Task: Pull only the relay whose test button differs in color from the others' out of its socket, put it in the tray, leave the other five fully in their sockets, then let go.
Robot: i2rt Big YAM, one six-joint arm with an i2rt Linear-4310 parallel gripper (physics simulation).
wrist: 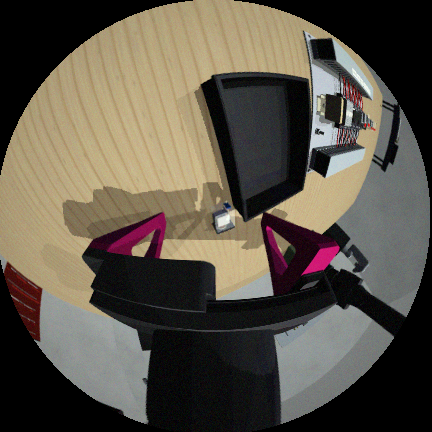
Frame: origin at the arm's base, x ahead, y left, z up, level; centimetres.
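Seen in the pictures: gripper, fingertip midpoint: (213, 217).
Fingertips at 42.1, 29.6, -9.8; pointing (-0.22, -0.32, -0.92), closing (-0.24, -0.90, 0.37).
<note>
A point is followed by its place in that frame, as x, y, z.
A small relay with a clear or white body (223, 220) @[37.8, 28.1, -12.5] and a small blue part at its upper end lies on the wooden table, outside the tray, just left of the tray's near corner. The black tray (225, 145) @[47.1, 25.8, -12.7] looks empty. My gripper (213, 217) @[42.1, 29.6, -9.8] is open, with magenta fingers wide apart. In the view the relay appears between the fingertips and a little beyond them, with nothing gripped. The other relays stand in a row on the panel (320, 142) @[42.9, 5.5, -14.3] at the right, seen edge-on and too small to tell their button colors.
Two grey wiring ducts (345, 65) (340, 159) @[40.7, 3.0, -10.3] flank the relay row, with red wires between. The panel stands close to the tray's right side. A black handle-like frame (395, 135) is beyond the table's right edge. A red slatted object (24, 302) is at the lower left.
</note>
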